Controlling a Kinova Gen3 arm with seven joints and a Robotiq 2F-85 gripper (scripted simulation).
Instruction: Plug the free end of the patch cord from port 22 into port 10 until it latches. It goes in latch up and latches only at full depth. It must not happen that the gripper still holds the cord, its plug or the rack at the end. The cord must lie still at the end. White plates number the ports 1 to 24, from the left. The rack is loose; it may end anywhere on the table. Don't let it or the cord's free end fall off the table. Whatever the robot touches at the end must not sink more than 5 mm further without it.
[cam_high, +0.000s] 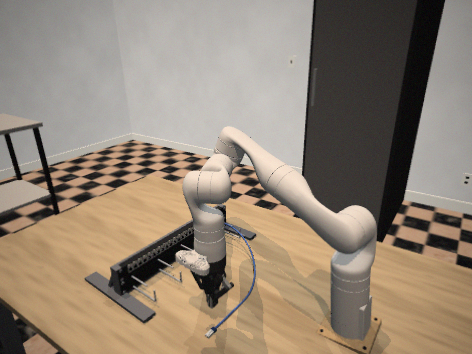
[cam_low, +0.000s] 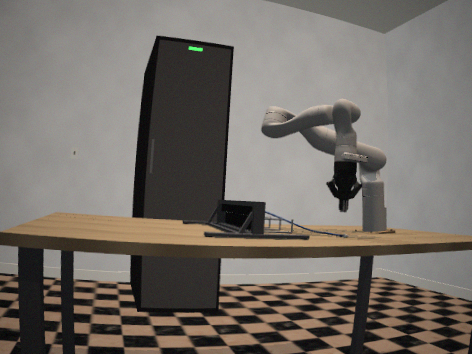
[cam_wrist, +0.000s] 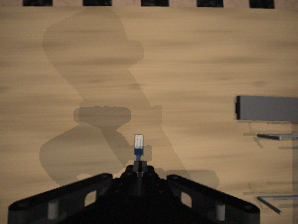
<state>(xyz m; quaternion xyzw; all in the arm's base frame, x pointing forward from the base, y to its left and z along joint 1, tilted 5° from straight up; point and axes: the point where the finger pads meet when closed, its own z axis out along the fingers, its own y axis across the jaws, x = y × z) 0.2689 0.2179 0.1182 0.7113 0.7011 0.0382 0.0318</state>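
The plug lies 2 cm to the left of my hand and 9 cm below it.
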